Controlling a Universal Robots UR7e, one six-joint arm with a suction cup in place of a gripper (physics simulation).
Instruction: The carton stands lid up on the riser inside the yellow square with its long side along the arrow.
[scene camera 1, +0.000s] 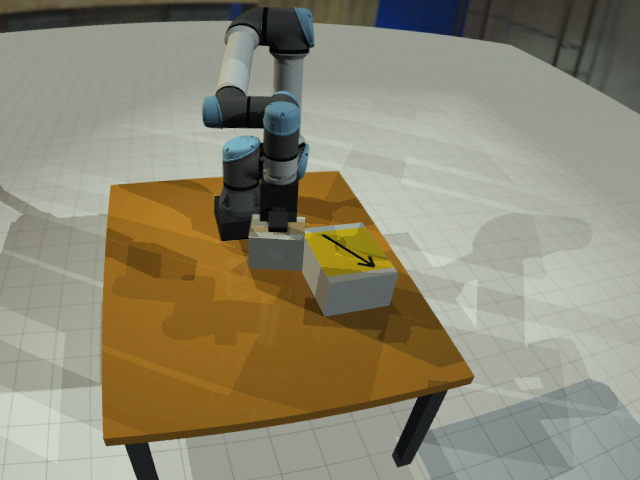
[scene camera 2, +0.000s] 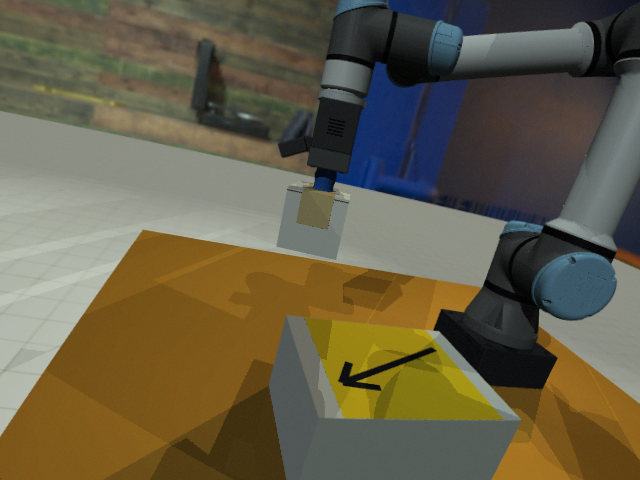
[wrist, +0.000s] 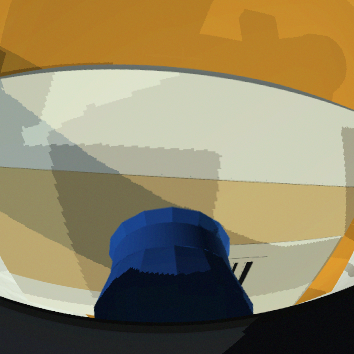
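Observation:
The carton (scene camera 1: 276, 253) (scene camera 2: 310, 238) (wrist: 150, 110), pale grey with tan tape, hangs lid up and nearly upright in the air, left of the riser in scene camera 1 and beyond it in scene camera 2. My suction cup (scene camera 2: 324, 184) (wrist: 170, 220) is on its lid and holds it; scene camera 1 hides the cup. The grey riser (scene camera 1: 359, 294) (scene camera 2: 403, 446) bears the yellow square (scene camera 1: 336, 260) (scene camera 2: 429, 395) with a black arrow (scene camera 1: 347, 250) (scene camera 2: 387, 367). The carton is outside the square, and its tape runs at an angle to the arrow in scene camera 1. Its underside is hidden.
The orange-brown table (scene camera 1: 206, 382) (scene camera 2: 118, 341) carries the riser near its right edge in scene camera 1. The arm's black base (scene camera 1: 232, 224) (scene camera 2: 496, 356) stands at the back of the table in scene camera 1. Shadows of the arm fall across the table top.

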